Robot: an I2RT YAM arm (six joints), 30 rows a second.
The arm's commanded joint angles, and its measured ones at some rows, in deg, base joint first. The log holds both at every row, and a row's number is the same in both.
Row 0, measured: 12.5 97.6 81.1 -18.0 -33.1 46.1
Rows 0 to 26, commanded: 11.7 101.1 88.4 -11.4 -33.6 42.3; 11.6 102.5 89.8 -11.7 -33.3 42.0; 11.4 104.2 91.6 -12.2 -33.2 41.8; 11.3 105.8 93.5 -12.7 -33.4 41.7; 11.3 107.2 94.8 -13.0 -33.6 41.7; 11.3 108.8 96.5 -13.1 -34.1 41.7; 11.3 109.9 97.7 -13.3 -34.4 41.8; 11.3 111.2 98.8 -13.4 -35.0 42.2; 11.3 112.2 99.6 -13.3 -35.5 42.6; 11.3 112.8 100.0 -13.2 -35.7 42.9; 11.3 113.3 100.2 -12.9 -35.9 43.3; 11.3 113.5 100.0 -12.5 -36.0 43.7; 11.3 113.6 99.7 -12.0 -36.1 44.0; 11.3 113.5 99.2 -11.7 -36.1 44.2; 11.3 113.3 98.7 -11.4 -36.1 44.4; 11.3 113.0 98.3 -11.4 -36.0 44.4; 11.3 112.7 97.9 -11.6 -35.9 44.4; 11.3 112.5 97.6 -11.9 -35.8 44.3; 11.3 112.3 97.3 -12.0 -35.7 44.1; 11.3 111.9 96.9 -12.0 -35.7 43.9; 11.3 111.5 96.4 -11.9 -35.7 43.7; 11.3 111.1 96.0 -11.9 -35.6 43.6; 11.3 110.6 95.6 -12.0 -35.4 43.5; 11.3 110.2 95.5 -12.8 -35.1 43.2; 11.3 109.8 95.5 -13.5 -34.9 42.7; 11.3 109.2 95.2 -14.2 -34.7 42.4; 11.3 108.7 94.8 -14.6 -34.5 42.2
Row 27, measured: 11.1 113.1 95.5 -15.9 -34.5 43.8
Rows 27 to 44, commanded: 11.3 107.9 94.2 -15.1 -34.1 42.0; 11.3 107.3 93.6 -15.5 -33.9 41.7; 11.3 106.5 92.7 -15.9 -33.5 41.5; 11.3 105.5 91.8 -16.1 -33.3 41.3; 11.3 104.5 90.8 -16.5 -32.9 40.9; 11.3 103.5 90.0 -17.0 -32.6 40.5; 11.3 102.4 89.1 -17.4 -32.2 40.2; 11.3 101.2 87.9 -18.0 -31.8 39.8; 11.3 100.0 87.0 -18.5 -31.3 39.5; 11.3 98.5 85.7 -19.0 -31.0 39.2; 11.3 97.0 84.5 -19.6 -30.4 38.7; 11.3 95.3 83.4 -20.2 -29.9 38.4; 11.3 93.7 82.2 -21.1 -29.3 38.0; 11.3 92.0 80.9 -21.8 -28.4 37.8; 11.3 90.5 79.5 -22.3 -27.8 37.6; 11.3 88.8 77.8 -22.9 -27.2 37.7; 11.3 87.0 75.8 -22.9 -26.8 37.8; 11.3 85.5 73.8 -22.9 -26.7 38.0
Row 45, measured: 11.1 89.3 77.9 -19.9 -29.1 39.1
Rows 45 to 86, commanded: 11.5 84.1 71.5 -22.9 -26.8 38.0; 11.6 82.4 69.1 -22.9 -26.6 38.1; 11.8 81.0 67.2 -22.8 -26.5 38.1; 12.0 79.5 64.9 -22.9 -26.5 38.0; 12.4 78.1 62.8 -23.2 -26.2 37.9; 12.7 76.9 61.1 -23.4 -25.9 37.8; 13.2 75.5 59.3 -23.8 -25.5 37.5; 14.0 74.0 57.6 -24.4 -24.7 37.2; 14.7 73.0 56.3 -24.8 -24.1 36.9; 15.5 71.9 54.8 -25.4 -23.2 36.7; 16.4 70.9 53.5 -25.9 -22.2 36.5; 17.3 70.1 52.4 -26.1 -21.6 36.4; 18.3 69.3 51.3 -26.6 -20.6 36.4; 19.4 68.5 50.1 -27.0 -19.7 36.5; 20.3 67.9 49.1 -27.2 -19.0 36.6; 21.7 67.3 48.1 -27.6 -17.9 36.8; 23.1 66.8 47.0 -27.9 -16.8 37.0; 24.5 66.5 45.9 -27.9 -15.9 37.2; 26.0 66.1 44.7 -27.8 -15.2 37.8; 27.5 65.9 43.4 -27.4 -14.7 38.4; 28.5 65.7 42.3 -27.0 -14.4 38.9; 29.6 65.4 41.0 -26.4 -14.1 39.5; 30.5 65.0 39.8 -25.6 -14.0 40.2; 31.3 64.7 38.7 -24.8 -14.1 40.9; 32.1 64.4 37.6 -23.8 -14.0 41.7; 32.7 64.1 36.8 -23.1 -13.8 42.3; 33.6 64.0 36.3 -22.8 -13.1 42.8; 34.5 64.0 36.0 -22.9 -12.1 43.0; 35.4 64.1 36.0 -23.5 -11.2 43.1; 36.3 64.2 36.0 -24.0 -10.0 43.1; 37.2 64.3 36.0 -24.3 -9.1 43.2; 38.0 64.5 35.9 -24.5 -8.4 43.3; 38.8 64.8 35.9 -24.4 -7.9 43.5; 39.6 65.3 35.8 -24.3 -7.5 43.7; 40.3 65.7 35.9 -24.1 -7.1 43.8; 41.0 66.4 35.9 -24.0 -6.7 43.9; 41.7 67.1 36.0 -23.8 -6.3 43.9; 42.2 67.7 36.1 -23.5 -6.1 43.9; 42.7 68.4 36.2 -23.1 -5.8 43.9; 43.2 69.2 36.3 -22.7 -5.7 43.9; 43.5 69.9 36.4 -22.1 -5.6 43.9; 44.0 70.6 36.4 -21.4 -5.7 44.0
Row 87, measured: 43.0 69.0 36.3 -23.2 -7.6 43.0
